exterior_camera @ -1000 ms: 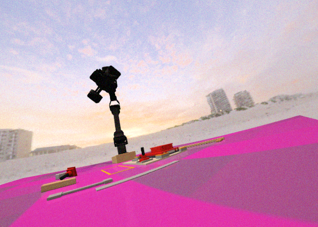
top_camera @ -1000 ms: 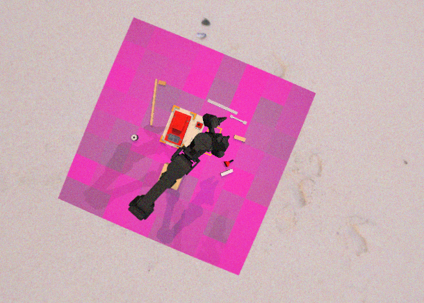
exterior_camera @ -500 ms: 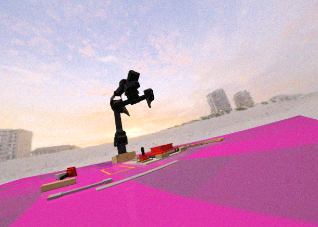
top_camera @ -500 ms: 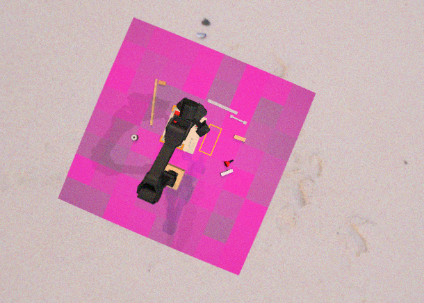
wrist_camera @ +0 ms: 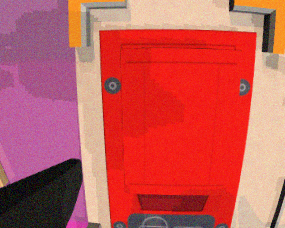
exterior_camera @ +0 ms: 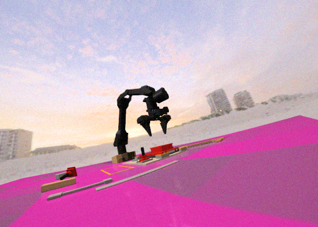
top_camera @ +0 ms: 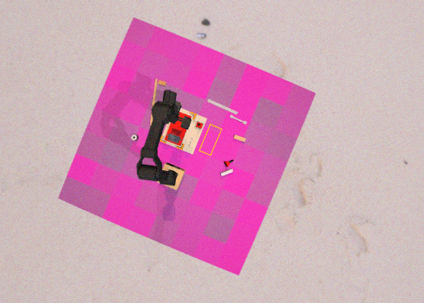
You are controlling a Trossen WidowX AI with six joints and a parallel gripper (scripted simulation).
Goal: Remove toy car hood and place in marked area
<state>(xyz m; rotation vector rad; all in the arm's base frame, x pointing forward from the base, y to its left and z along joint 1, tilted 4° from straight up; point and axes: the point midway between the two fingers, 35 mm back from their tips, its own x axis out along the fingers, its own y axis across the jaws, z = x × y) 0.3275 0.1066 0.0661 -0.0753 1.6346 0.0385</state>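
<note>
My gripper tip is now 60 mm above the red hood panel. From my gripper tip the other things lie so: wooden stick: 210 mm to the left, 100 mm below, 40 mm ahead; small wooden block: 390 mm to the right, 100 mm below, 70 mm ahead.
</note>
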